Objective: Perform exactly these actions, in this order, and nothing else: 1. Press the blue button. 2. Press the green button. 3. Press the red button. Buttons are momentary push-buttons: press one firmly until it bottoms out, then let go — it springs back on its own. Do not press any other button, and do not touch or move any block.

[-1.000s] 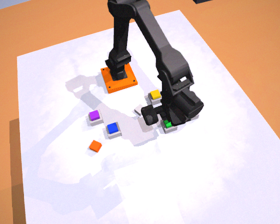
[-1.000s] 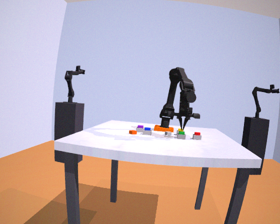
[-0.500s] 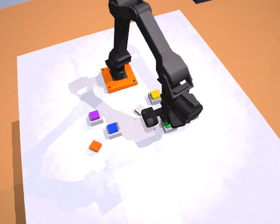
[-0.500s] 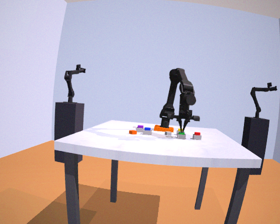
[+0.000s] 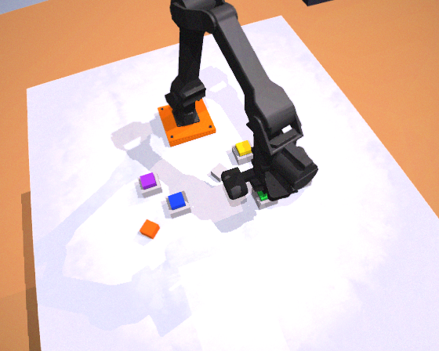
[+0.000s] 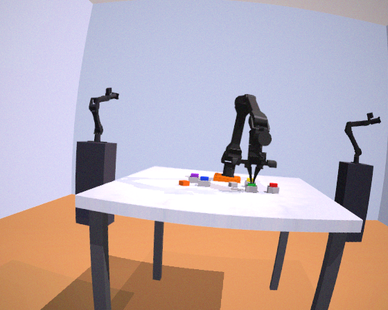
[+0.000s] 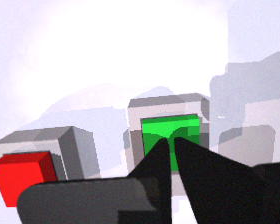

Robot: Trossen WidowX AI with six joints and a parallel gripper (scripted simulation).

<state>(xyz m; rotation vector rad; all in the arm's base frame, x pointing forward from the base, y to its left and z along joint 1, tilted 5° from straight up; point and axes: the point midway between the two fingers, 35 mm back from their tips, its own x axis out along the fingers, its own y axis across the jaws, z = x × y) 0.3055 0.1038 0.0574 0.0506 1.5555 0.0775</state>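
Now: the green button right at my gripper tip. From my gripper tip the other things lie so: red button 2 cm behind, 9 cm to the left; then yellow button 14 cm behind; then grey block 10 cm behind, 8 cm to the right, 2 cm below.
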